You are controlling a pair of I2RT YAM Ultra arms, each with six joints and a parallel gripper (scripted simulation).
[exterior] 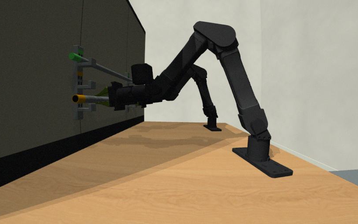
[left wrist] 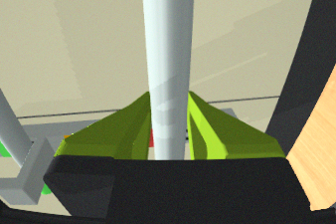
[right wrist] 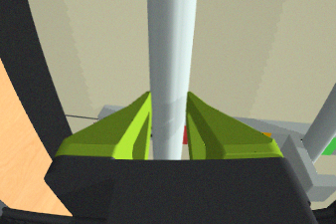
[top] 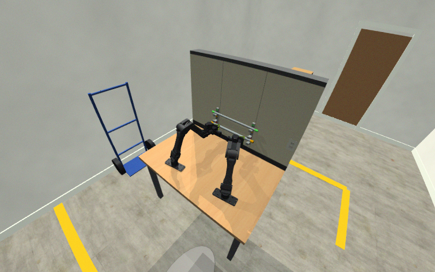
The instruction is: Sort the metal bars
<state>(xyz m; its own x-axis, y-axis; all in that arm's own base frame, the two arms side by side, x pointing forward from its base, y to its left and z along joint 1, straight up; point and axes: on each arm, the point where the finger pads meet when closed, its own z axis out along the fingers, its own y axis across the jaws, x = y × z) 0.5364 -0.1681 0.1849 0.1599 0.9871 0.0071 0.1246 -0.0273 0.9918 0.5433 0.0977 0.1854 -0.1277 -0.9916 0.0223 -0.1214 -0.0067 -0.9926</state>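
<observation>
Right now the orange-ended bar is 150 mm to the right of my left hand. The rest, counted from my left hand: wall panel 100 mm ahead, 170 mm to the right, 240 mm above; then green-ended bar 10 mm ahead, 150 mm to the right, 130 mm above.
</observation>
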